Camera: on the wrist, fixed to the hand. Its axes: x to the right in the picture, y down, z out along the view.
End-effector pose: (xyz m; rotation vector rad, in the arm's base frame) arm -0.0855 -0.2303 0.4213 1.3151 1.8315 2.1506
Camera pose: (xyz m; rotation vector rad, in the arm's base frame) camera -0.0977 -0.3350 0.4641 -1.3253 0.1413 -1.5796
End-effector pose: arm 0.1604 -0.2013 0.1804 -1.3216 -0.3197 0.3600
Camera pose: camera 0.1760 -0.2796 0.0994 -1.8338 1.2162 1.3378
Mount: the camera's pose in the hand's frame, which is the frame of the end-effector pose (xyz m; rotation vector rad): -0.0216 0.0617 -0.0931 -0.4629 0.4486 1.6171
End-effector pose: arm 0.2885 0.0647 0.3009 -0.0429 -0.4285 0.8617
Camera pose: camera 0.2670 0.1016 0.1955 -1.1115 -0.0733 2.2430
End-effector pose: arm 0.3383 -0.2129 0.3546 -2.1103 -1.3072 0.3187
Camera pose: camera 0.4193 -0.2865 0.3857 -2.9082 0.8710 0.1290
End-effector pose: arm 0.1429 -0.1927 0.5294 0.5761 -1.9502 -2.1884
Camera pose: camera 0.1896 -0.2793 0.5865 -0.4617 -0.8621 -1.1216
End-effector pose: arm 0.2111 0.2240 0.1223 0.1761 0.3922 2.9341
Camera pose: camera 0.2095 0.1381 0.0477 0.1821 0.3175 -1.6675
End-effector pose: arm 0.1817 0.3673 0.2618 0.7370 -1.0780 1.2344
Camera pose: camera 0.1445 0.4569 0.2023 -1.0161 -1.4629 2.1408
